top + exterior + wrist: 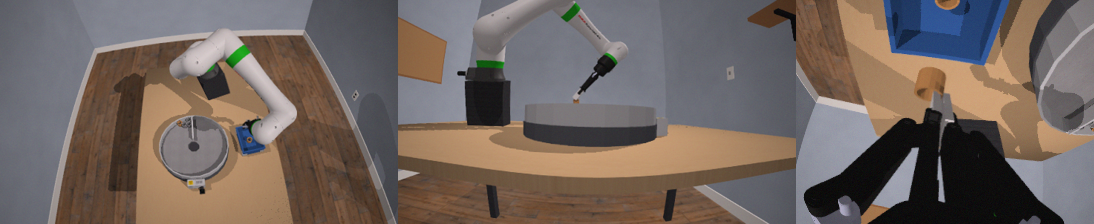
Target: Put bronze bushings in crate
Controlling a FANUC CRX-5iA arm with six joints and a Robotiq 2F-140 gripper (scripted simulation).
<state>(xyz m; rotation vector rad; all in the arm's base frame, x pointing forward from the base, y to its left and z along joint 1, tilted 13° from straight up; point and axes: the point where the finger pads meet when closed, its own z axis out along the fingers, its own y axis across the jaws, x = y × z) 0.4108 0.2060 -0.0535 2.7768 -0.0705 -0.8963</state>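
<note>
Now: the blue crate 40 mm ahead of my hand, 20 mm to the left of it and 150 mm below it. Also, from my hand: grey turning table: 70 mm ahead, 340 mm to the right, 120 mm below.
</note>
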